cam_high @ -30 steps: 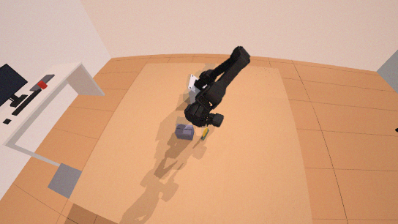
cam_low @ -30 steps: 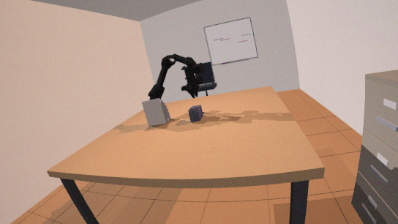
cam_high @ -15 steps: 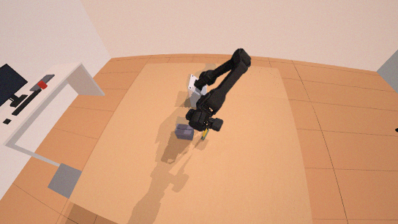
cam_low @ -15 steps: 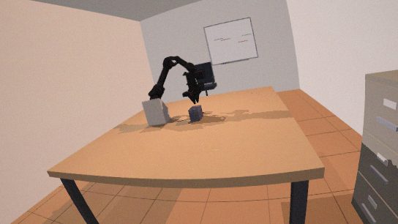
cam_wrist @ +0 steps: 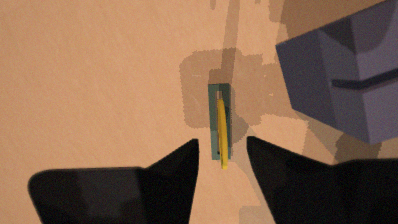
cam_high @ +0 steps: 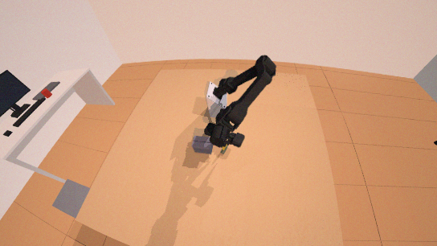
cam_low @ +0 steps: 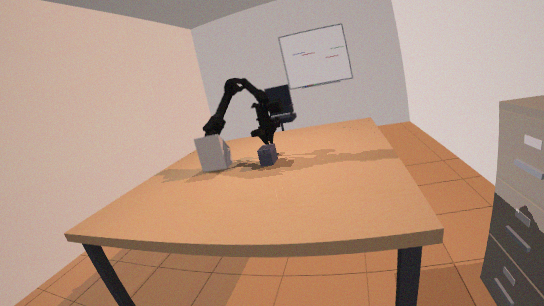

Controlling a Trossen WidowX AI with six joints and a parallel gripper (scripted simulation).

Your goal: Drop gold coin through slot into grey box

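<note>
Now: gripper tip 20 mm above the gold coin.
</note>
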